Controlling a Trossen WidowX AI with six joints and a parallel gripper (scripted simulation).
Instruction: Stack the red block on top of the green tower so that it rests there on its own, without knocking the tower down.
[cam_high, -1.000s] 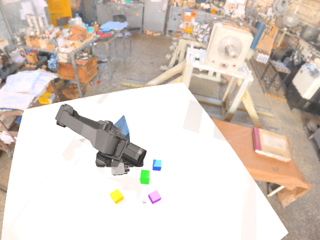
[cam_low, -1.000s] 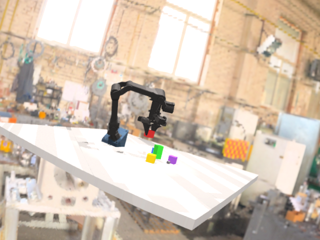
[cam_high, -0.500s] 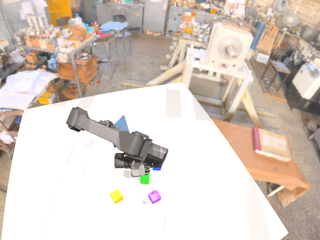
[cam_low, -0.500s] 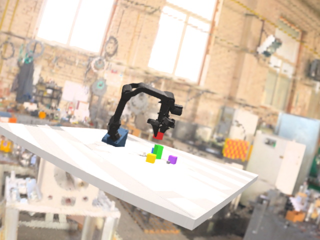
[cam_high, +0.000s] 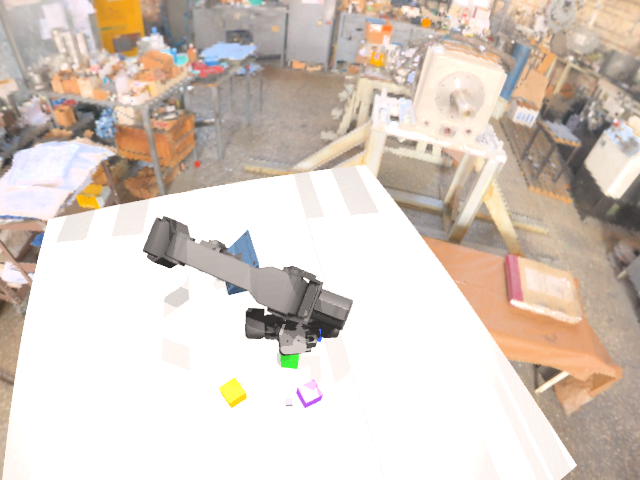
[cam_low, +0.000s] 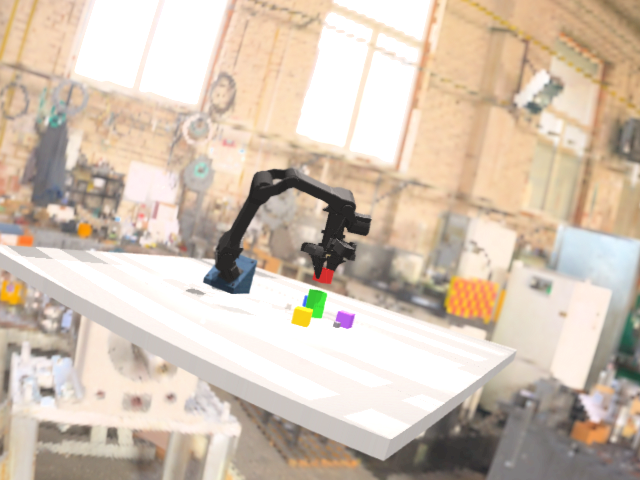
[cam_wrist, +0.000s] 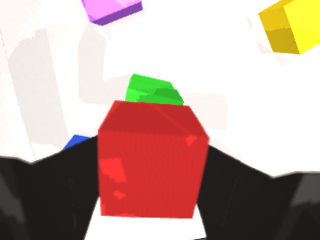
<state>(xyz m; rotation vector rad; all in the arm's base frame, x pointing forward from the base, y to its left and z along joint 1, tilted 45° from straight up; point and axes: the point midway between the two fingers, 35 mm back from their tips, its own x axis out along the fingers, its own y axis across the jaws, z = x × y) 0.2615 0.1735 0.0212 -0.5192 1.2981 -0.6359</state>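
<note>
Right now the purple block is 100 mm ahead of my gripper tip, 30 mm to the left of it and 100 mm below it. From my gripper tip the other things lie so: yellow block 70 mm ahead, 140 mm to the right, 100 mm below; blue block 70 mm behind, 80 mm to the left, 100 mm below; red block 10 mm above.
</note>
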